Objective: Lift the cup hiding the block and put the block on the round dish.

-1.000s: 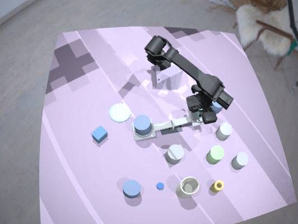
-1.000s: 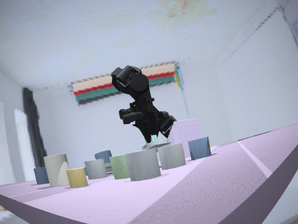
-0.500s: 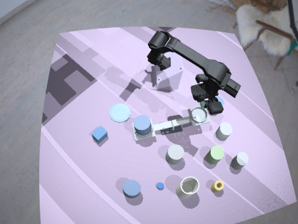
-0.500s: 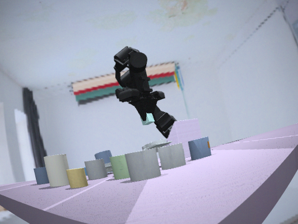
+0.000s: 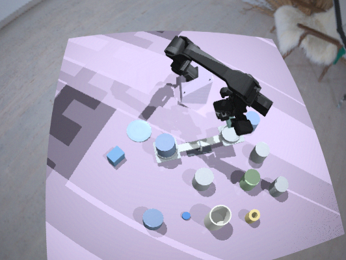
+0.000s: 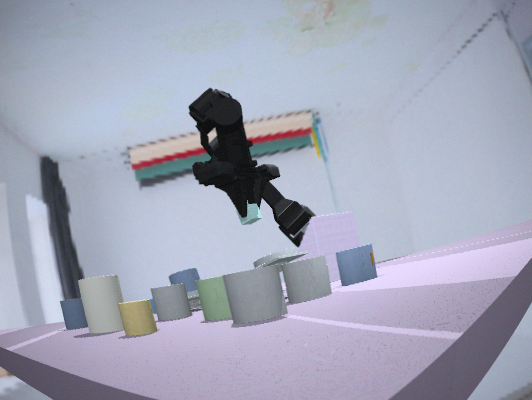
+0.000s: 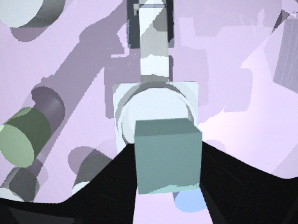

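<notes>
My gripper tip is 33 cm to the left of the round pale blue dish, 16 cm above it and 4 cm past it. From my gripper tip the other things lie so: green cylinder (18 cm ahead, 13 cm below, 12 cm to the left); then balance (13 cm below, 9 cm to the right, 2 cm ahead); then greenish block (1 cm above).
</notes>
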